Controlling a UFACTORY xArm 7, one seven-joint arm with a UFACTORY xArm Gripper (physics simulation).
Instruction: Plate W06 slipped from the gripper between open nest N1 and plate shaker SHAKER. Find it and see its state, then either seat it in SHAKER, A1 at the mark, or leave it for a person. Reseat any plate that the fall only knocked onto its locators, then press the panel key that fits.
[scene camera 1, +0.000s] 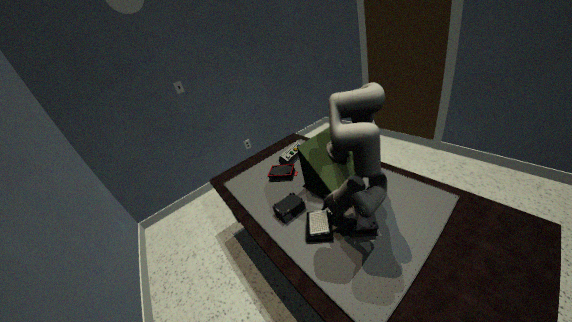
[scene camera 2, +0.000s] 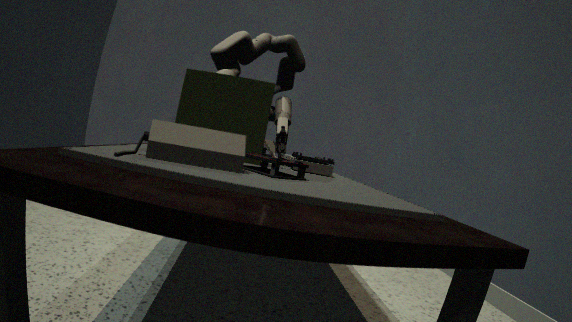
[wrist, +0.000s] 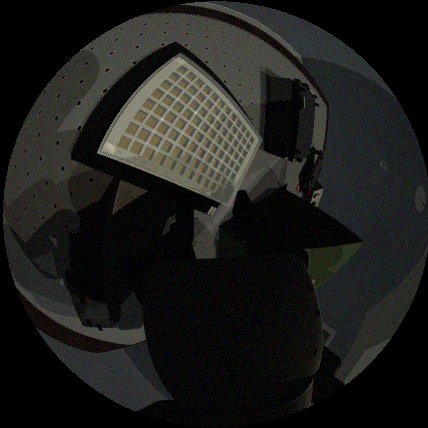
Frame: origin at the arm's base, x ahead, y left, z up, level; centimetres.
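Where they show: gripper, fingertip midpoint: (scene camera 1: 326, 213) (scene camera 2: 281, 155) (wrist: 213, 200); arm's base, link origin: (scene camera 2: 215, 104).
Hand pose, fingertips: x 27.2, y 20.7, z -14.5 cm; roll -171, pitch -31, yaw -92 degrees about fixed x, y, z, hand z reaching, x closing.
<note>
Things, the pixels of their top centre, and the offset from my fingertips. "*": a spot on its surface instead. Level surfaces: height alone.
- white well plate, top centre: (wrist: 211, 135) (scene camera 1: 318, 220) dy +1.5, dx +6.4, dz +0.9 cm
- black nest, top centre: (wrist: 197, 131) (scene camera 1: 318, 223) dy +1.6, dx +6.6, dz -0.8 cm
- black shaker block, surface spot: (wrist: 287, 117) * dy -12.7, dx +10.5, dz +0.1 cm
- red-rimmed nest, top centre: (scene camera 2: 271, 155) (wrist: 316, 174) (scene camera 1: 280, 169) dy -49.5, dx -2.5, dz +1.0 cm
- key panel, top centre: (scene camera 2: 198, 127) (wrist: 316, 206) (scene camera 1: 290, 148) dy -62.1, dx -19.5, dz +4.8 cm
- dark low fixture, top centre: (wrist: 138, 317) (scene camera 1: 360, 213) dy +12.9, dx -9.6, dz +2.8 cm
- mat, surface height: dz -3.6 cm
- dark wooden table, surface height: dz -4.9 cm
A white well plate (scene camera 1: 318, 222) (wrist: 179, 127) with amber-filled wells lies on a black nest (scene camera 1: 318, 238) (wrist: 94, 127) near the mat's front edge. It looks set a little off inside the nest's outline. I cannot read its label. My gripper (scene camera 1: 338, 217) (scene camera 2: 281, 149) (wrist: 213, 200) hangs low just beside the plate's right edge. Its fingers are partly closed, and only bare mat shows between them. The plate lies beyond the fingertips. A black shaker block (scene camera 1: 288, 207) (wrist: 287, 117) stands to the left of the plate. A red-rimmed nest (scene camera 1: 281, 171) (scene camera 2: 276, 158) stands further back.
A key panel (scene camera 1: 290, 152) (scene camera 2: 196, 144) sits at the mat's far corner. The green pedestal (scene camera 1: 320, 164) (scene camera 2: 223, 106) holds the arm's base. A dark low fixture (scene camera 1: 366, 228) lies under the arm. The mat (scene camera 1: 408, 207) rests on a dark wooden table (scene camera 1: 500, 248).
</note>
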